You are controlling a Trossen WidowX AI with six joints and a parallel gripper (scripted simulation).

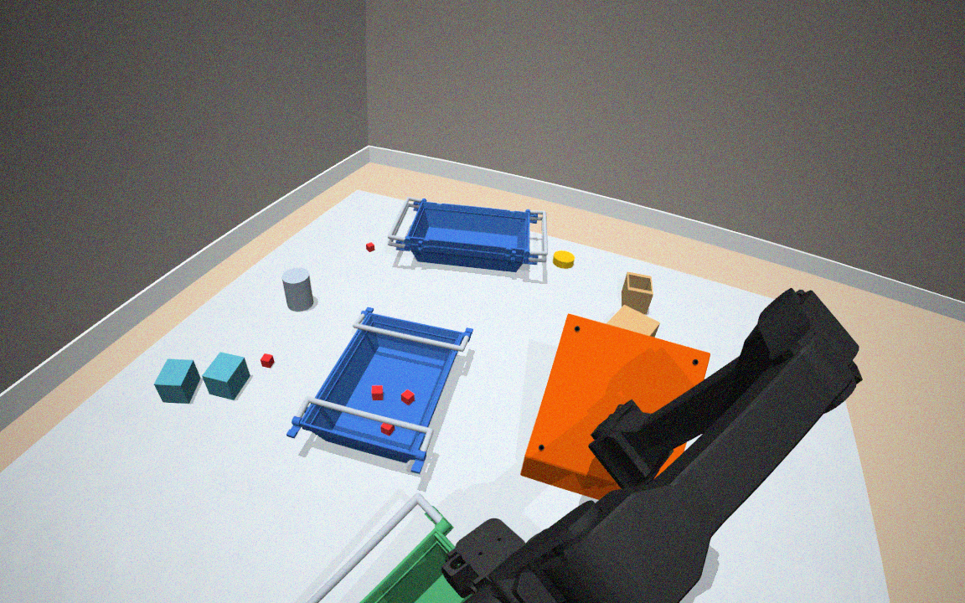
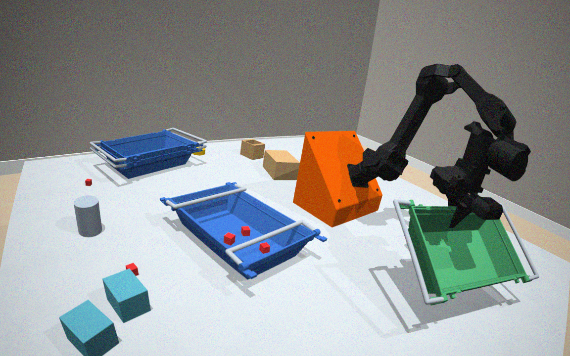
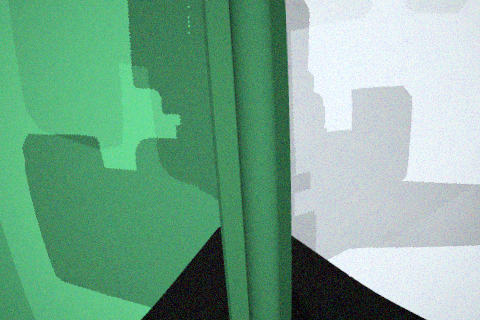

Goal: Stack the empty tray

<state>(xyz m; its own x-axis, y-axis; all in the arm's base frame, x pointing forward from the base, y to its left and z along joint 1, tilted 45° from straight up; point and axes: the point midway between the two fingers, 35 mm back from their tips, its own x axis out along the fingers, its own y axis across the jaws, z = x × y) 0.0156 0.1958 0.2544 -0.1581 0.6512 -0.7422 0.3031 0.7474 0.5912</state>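
The green tray lies 80 mm to the left of my gripper tip and 30 mm ahead of it. The rest, counted from my gripper tip: brown box: 770 mm to the right, 100 mm below, 80 mm ahead; then grey cylinder: 670 mm ahead, 360 mm to the right, 80 mm below; then yellow disc: 820 mm to the right, 280 mm ahead, 110 mm below.
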